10 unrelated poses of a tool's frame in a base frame.
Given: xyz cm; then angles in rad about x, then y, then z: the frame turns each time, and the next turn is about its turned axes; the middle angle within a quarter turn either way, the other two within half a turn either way.
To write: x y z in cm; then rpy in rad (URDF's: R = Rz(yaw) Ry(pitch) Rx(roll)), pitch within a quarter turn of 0, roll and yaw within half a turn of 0. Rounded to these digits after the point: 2 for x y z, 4 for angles.
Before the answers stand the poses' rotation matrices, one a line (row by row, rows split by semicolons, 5 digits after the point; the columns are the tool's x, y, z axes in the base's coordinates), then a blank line. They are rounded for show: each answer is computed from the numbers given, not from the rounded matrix.
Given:
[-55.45, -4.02, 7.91, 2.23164, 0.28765, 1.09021]
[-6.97, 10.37, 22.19, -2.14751, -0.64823, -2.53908]
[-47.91, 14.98, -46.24, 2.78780, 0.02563, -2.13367]
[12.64, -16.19, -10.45, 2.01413, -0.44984, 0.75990]
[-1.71, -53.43, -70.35, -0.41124, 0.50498, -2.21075]
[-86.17, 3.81, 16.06, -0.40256, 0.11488, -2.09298]
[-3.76, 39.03, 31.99, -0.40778, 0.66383, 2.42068]
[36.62, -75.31, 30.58, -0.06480, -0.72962, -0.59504]
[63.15, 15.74, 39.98, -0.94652, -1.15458, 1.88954]
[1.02, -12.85, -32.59, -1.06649, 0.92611, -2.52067]
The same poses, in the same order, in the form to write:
0.44330 -0.85029 0.28370; -0.44071 -0.48235 -0.75704; 0.78055 0.21057 -0.58856
-0.65679 0.45176 -0.60378; -0.10799 0.73608 0.66822; 0.74630 0.50408 -0.43467
-0.53344 0.84545 0.02563; 0.78861 0.50808 -0.34634; -0.30584 -0.16455 -0.93776
0.65279 -0.62032 -0.43482; -0.58022 -0.04038 -0.81346; 0.48705 0.78331 -0.38628
-0.52262 0.70201 0.48379; -0.61976 -0.70250 0.34985; 0.58546 -0.11699 0.80222
-0.49549 0.86102 0.11463; -0.77505 -0.49783 0.38919; 0.39217 0.10400 0.91400
-0.59168 -0.51990 0.61614; 0.78950 -0.52832 0.31236; 0.16313 0.67125 0.72305
0.61731 0.41784 -0.66659; -0.52362 0.85058 0.04827; 0.58716 0.31924 0.74386
-0.12670 -0.38394 -0.91463; 0.32251 -0.88790 0.32805; -0.93805 -0.25341 0.23632
-0.48878 0.34962 0.79929; 0.28805 -0.80013 0.52614; 0.82349 0.48739 0.29038

[-55.45, -4.02, 7.91, 2.7980, -0.8955, -0.7825]
[-6.97, 10.37, 22.19, 2.2824, -0.8425, -2.9786]
[-47.91, 14.98, -46.24, -2.9679, 0.3108, 2.1655]
[12.64, -16.19, -10.45, 2.0289, -0.5087, -0.7266]
[-1.71, -53.43, -70.35, -0.1448, -0.6254, -2.2714]
[-86.17, 3.81, 16.06, 0.1133, -0.4030, -2.1396]
[-3.76, 39.03, 31.99, 0.7483, -0.1639, 2.2139]
[36.62, -75.31, 30.58, 0.4054, -0.6275, -0.7035]
[63.15, 15.74, 39.98, -0.8203, 1.2170, 1.9451]
[1.02, -12.85, -32.59, 1.0335, -0.9675, 2.6091]

